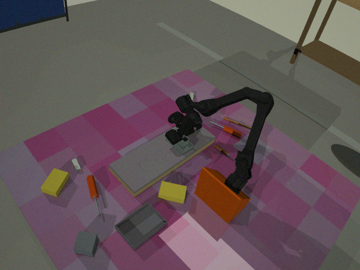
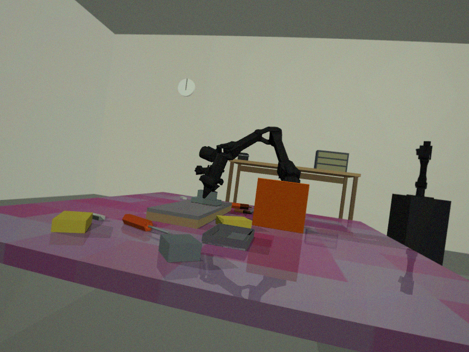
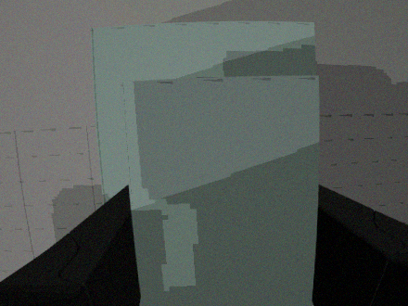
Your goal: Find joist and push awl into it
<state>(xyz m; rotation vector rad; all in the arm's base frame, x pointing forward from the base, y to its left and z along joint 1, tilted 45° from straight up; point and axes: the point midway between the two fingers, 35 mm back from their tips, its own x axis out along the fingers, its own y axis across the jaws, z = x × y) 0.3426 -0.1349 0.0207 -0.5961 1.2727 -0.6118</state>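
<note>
Right now my gripper tip is 40 mm past the indicator light and 30 mm below it. From my gripper tip the other things lie so: thin stick: 400 mm to the right, 120 mm behind, 60 mm below; then awl: 200 mm behind, 150 mm to the right, 60 mm below; then stud finder: 20 mm behind, 20 mm above.
</note>
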